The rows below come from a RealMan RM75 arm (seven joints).
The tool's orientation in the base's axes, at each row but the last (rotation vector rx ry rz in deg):
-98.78 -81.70 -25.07
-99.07 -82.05 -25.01
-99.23 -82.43 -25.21
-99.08 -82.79 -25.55
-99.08 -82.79 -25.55
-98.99 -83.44 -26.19
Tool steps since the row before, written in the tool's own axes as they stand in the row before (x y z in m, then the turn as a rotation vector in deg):
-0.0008 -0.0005 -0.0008 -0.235 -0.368 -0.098
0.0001 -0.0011 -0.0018 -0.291 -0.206 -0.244
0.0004 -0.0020 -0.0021 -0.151 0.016 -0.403
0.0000 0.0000 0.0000 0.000 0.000 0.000
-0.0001 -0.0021 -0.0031 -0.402 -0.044 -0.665
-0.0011 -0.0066 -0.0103 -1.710 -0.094 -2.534
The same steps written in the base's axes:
-0.0005 -0.0011 0.0001 -0.387 -0.223 0.028
-0.0006 -0.0013 0.0016 -0.219 -0.372 0.015
-0.0013 -0.0013 0.0023 0.064 -0.406 0.129
0.0000 0.0000 0.0000 0.000 0.000 0.000
-0.0013 -0.0024 0.0025 -0.002 -0.768 0.129
-0.0042 -0.0086 0.0077 0.013 -3.040 0.339

